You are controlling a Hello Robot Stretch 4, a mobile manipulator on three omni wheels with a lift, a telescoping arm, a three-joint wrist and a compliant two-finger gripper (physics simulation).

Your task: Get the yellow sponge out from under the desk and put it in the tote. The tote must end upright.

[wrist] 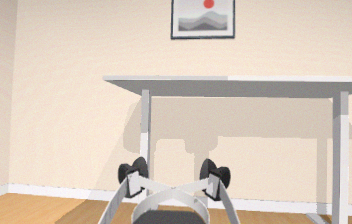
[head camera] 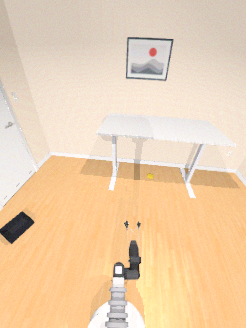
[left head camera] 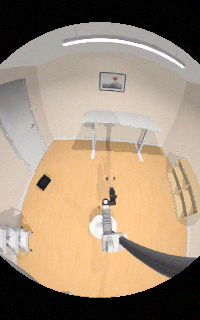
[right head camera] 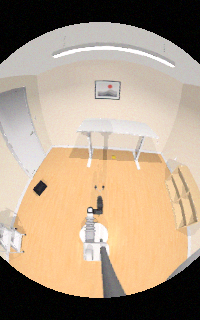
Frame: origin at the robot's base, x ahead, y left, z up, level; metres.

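Seen in the pictures: gripper, fingertip midpoint: [wrist: 174, 170] [head camera: 132, 220] [left head camera: 109, 176] [right head camera: 98, 184]; robot's base at its link origin: [right head camera: 94, 233].
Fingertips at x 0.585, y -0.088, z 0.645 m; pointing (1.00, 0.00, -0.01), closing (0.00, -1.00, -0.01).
Observation:
Pixels of each thing's top centre, then the offset from my fingertips to it. "spot": a spot on its surface instead.
- yellow sponge at its top centre: [head camera: 150, 175] [right head camera: 113, 156] [left head camera: 116, 147] dz -0.628, dx +1.189, dy -0.408 m
- black tote at its top centre: [head camera: 15, 224] [left head camera: 42, 180] [right head camera: 38, 186] dz -0.574, dx +0.193, dy +1.305 m
- wooden shelf unit at a spot on its surface: [right head camera: 172, 196] spot: dz -0.594, dx -0.166, dy -1.617 m
The yellow sponge [head camera: 150, 176] [left head camera: 117, 149] [right head camera: 114, 157] lies on the floor under the desk, between its two legs. The desk [head camera: 165, 129] [left head camera: 135, 120] [right head camera: 125, 128] [wrist: 200, 88] stands against the back wall and has a white top. The black tote [head camera: 16, 227] [left head camera: 44, 182] [right head camera: 40, 188] sits on the floor at the left. My gripper [head camera: 132, 224] [left head camera: 110, 179] [right head camera: 99, 187] [wrist: 174, 170] is open and empty, in front of the desk and apart from it, pointing toward it. The sponge does not show in the wrist view.
A wooden shelf unit [left head camera: 172, 186] [right head camera: 172, 196] stands at the right wall. A white cart [left head camera: 18, 232] [right head camera: 15, 228] stands at the lower left. A door [head camera: 11, 145] [left head camera: 21, 120] [right head camera: 22, 130] is at the left. The desk's feet [head camera: 188, 183] reach forward on the floor.

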